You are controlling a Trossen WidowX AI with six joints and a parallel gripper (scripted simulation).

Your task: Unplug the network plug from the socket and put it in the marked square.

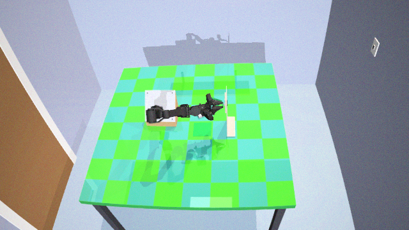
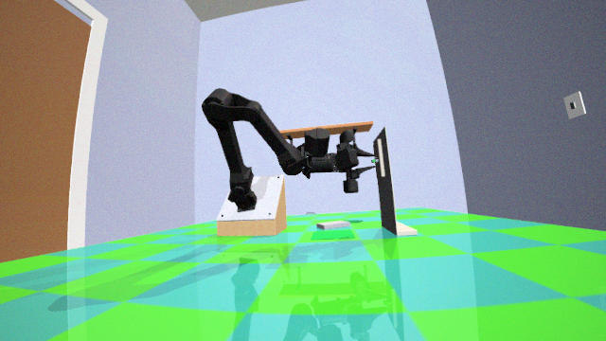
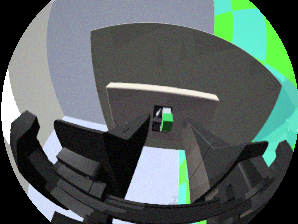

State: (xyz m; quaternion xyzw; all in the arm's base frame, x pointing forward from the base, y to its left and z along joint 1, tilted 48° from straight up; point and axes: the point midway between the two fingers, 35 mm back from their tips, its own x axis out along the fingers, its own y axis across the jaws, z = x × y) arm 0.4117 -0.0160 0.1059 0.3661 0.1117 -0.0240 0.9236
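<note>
Now: gripper tip 1 cm short of the grey network plug. The rest, counted from my gripper tip: upright white panel (8 cm below, 3 cm ahead); flat pale plate (20 cm below, 14 cm to the left, 13 cm behind); marked dark-green square (21 cm below, 15 cm behind, 1 cm to the right).
</note>
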